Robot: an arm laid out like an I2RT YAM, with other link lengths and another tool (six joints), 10 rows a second.
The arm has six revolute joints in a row. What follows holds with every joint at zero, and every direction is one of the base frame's.
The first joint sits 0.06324 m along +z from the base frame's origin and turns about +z.
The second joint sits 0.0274 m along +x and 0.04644 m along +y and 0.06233 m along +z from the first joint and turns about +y.
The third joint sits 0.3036 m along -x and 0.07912 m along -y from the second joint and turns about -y.
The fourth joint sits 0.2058 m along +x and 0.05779 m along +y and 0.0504 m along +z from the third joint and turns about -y.
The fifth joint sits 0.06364 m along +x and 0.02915 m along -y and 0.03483 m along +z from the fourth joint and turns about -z.
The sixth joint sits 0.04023 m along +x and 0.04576 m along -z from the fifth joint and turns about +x.
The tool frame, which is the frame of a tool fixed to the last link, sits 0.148 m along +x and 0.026 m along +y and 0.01 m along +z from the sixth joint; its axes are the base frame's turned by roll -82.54, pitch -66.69 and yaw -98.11 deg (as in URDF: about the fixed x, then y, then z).
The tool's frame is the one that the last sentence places.
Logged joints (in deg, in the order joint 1, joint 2, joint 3, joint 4, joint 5, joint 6), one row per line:
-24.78 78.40 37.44 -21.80 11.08 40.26
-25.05 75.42 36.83 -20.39 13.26 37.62
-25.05 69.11 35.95 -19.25 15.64 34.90
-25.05 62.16 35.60 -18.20 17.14 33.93
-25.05 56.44 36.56 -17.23 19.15 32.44
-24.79 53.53 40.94 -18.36 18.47 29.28
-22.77 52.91 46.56 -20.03 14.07 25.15
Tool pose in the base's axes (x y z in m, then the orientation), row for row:
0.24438 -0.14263 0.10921 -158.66 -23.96 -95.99
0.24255 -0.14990 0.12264 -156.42 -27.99 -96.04
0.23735 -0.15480 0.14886 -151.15 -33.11 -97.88
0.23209 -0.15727 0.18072 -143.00 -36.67 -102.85
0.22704 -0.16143 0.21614 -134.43 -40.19 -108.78
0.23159 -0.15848 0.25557 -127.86 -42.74 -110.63
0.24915 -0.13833 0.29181 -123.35 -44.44 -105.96
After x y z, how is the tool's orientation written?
As angles about the fixed x, y, z axes (roll, pitch, yaw), in degrees.
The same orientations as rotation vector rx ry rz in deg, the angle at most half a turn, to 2 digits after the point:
118.65 -121.61 47.87
117.74 -117.91 53.56
115.65 -113.92 63.00
111.87 -112.25 73.75
107.12 -109.59 83.99
106.93 -105.00 91.99
114.01 -97.59 99.12

